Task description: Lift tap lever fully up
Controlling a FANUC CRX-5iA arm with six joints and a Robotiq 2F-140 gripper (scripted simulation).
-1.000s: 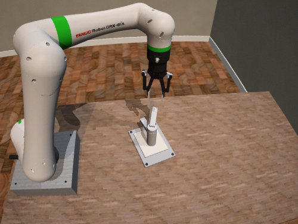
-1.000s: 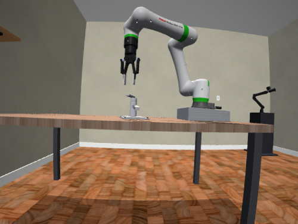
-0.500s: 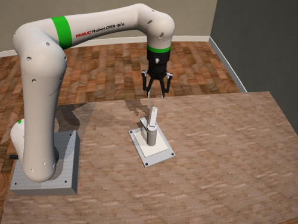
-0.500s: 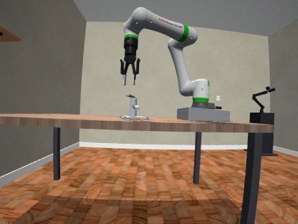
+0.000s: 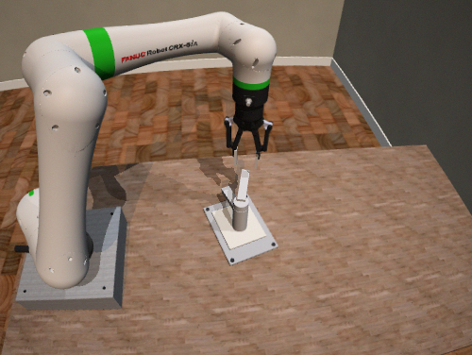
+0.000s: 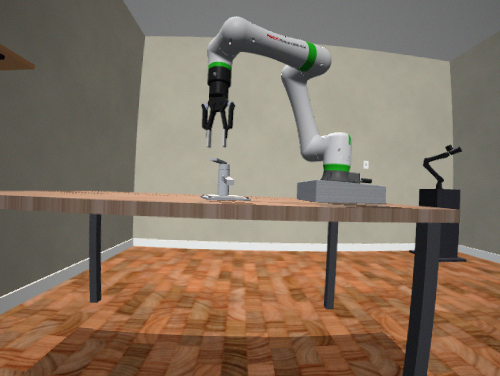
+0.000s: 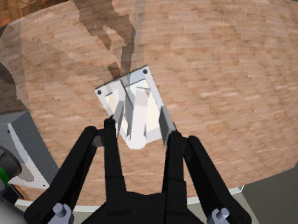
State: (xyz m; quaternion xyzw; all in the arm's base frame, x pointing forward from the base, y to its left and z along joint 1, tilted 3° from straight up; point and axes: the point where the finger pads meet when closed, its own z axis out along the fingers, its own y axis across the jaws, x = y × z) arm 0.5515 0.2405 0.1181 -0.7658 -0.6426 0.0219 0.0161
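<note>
Right now the lever is 8 cm below my hand, 4 cm to the right of it and 1 cm behind it. The rest, counted from my hand: tap: 14 cm below, 7 cm to the right, 2 cm behind.
</note>
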